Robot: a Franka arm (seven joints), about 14 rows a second.
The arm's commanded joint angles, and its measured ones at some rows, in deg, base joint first. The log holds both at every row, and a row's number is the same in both.
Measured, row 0: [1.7 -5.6 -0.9 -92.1 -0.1 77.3 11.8]
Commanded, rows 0 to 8: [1.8 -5.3 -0.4 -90.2 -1.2 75.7 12.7]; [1.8 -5.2 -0.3 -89.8 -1.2 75.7 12.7]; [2.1 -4.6 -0.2 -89.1 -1.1 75.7 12.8]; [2.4 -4.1 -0.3 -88.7 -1.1 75.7 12.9]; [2.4 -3.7 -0.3 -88.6 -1.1 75.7 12.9]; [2.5 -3.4 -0.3 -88.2 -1.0 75.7 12.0]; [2.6 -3.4 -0.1 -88.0 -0.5 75.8 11.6]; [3.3 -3.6 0.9 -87.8 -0.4 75.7 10.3]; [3.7 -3.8 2.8 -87.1 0.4 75.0 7.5]
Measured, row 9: [2.5 -4.7 0.5 -90.3 0.1 77.3 10.5]
